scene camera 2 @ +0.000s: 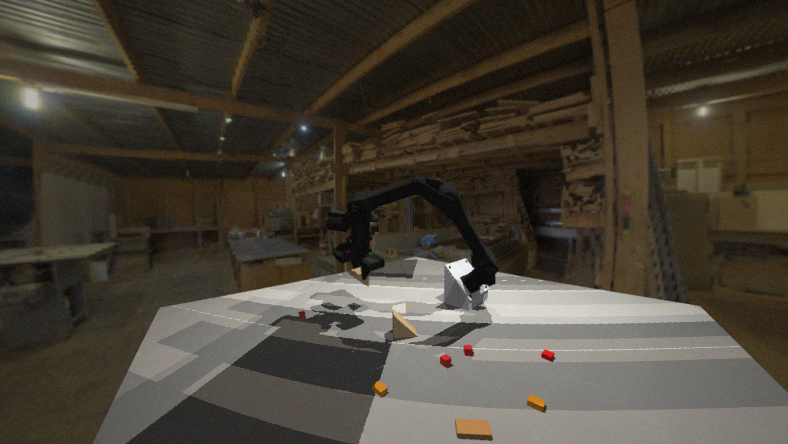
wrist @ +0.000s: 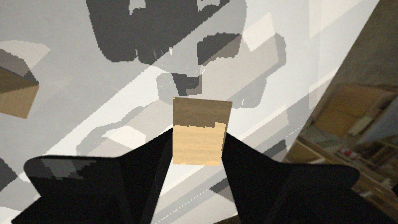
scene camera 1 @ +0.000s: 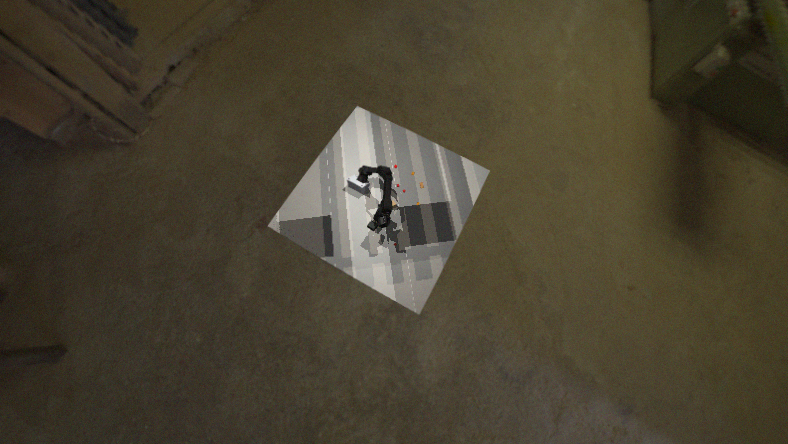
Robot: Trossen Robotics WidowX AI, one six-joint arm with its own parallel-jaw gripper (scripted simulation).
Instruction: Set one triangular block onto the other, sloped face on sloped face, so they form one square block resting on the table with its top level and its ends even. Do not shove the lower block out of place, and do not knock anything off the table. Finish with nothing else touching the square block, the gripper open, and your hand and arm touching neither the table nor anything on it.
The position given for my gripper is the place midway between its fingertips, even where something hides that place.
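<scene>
My gripper [scene camera 2: 360,276] is visible; the gripper [wrist: 197,131] can be seen as well.
</scene>
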